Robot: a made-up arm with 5 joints.
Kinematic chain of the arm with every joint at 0, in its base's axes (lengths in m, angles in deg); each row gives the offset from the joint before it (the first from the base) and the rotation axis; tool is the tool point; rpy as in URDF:
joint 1: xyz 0 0 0.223 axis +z
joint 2: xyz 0 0 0 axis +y
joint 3: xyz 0.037 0 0.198 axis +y
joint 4: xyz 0.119 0 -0.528 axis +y
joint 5: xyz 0.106 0 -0.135 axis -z
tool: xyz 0 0 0 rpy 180 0 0
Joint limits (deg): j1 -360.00..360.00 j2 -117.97..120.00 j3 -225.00..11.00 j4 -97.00..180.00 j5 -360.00..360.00
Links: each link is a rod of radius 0.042 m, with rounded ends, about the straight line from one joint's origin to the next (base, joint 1, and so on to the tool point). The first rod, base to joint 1, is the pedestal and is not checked.
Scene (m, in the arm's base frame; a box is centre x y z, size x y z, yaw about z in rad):
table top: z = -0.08
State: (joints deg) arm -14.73 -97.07 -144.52 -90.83 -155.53
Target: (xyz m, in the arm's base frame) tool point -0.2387 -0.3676 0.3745
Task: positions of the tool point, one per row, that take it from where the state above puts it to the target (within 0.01 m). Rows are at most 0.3 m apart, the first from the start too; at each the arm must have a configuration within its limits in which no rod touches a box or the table.
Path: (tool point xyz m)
1: -0.5740 0.3086 0.4433
2: -0.3966 0.3546 0.6416
3: -0.1995 0.2884 0.7796
4: -0.0490 0.1268 0.8393
5: 0.0105 -0.0783 0.8152
6: -0.0271 -0.2608 0.7150
7: -0.1290 -0.3651 0.5587
8: -0.2387 -0.3676 0.3745

